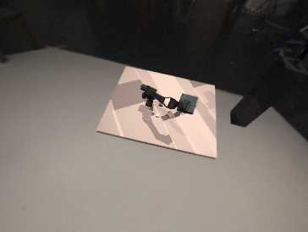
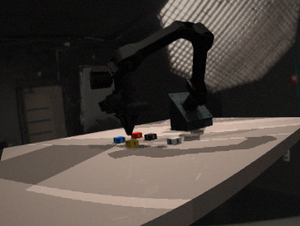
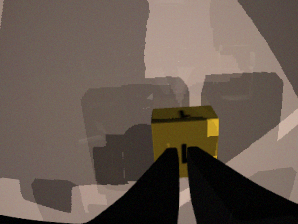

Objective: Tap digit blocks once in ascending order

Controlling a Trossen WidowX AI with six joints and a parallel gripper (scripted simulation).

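Now: gripper tip 3 cm above the yellow block and 1 cm past it. Also, from my gripper tip: blue block: 11 cm to the right, 3 cm below, 1 cm behind; black block: 11 cm behind, 4 cm to the right, 3 cm below; grey block: 10 cm behind, 9 cm to the left, 3 cm below.
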